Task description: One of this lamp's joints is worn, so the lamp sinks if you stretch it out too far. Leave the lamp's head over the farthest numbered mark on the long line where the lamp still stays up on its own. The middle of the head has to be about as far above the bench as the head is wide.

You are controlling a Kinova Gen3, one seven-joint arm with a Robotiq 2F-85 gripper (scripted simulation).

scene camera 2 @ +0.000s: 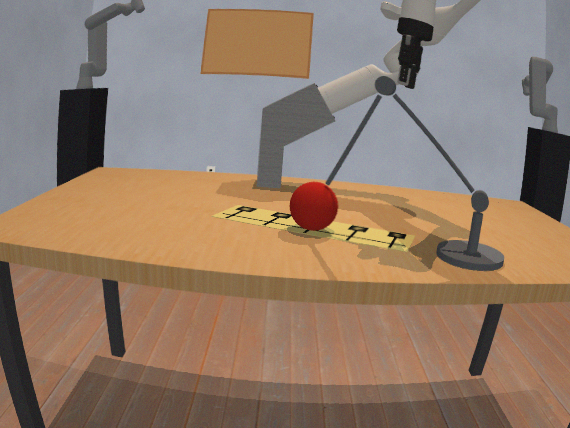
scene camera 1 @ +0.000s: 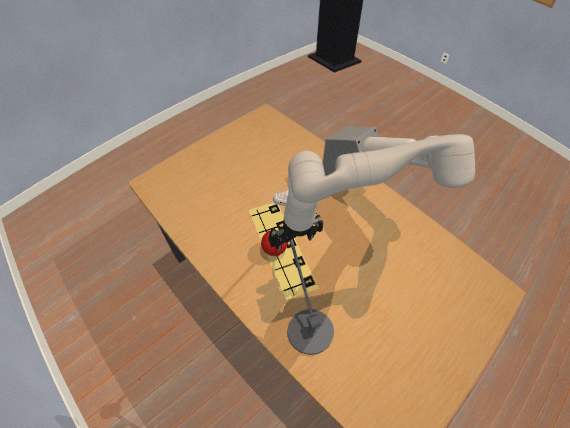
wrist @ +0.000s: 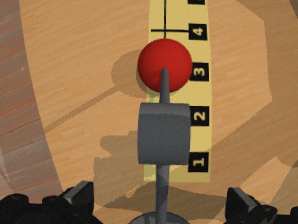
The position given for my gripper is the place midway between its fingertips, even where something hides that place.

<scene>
In view: my gripper [scene camera 2: 406, 86], a red ball head [scene camera 2: 313, 206] and a round grey base [scene camera 2: 480, 257].
My gripper also shows in the wrist view [wrist: 160, 200]. The red ball head also shows in the wrist view [wrist: 158, 57]. The round grey base also shows in scene camera 1 [scene camera 1: 302, 338].
</scene>
